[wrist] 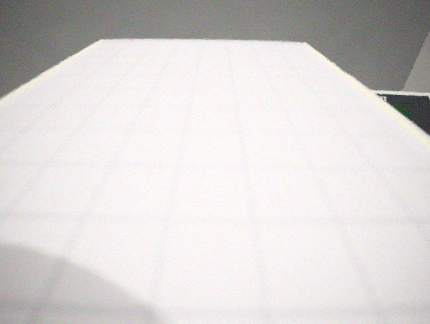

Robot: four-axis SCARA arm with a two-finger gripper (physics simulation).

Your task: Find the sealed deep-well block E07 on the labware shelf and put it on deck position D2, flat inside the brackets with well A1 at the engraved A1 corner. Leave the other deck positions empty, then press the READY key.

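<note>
A sealed deep-well block (pixel 215 165) fills most of the wrist view, close under the camera. Its top is white with a faint grid of lines, and its far edge runs level across the upper part of the view. A rounded grey shadow lies over its near left corner. The gripper's fingers do not show, hidden beyond the block's sides; the block sits close and square below the camera, held in the shut gripper. No label or A1 mark can be read on it. Deck position D2, its brackets and the READY key do not show.
A dark panel (pixel 419 114) with a pale rim and a green patch shows partly at the right edge, beyond the block's right side. A plain grey surface (pixel 200 17) lies behind the block's far edge, with a lighter grey face at the upper right.
</note>
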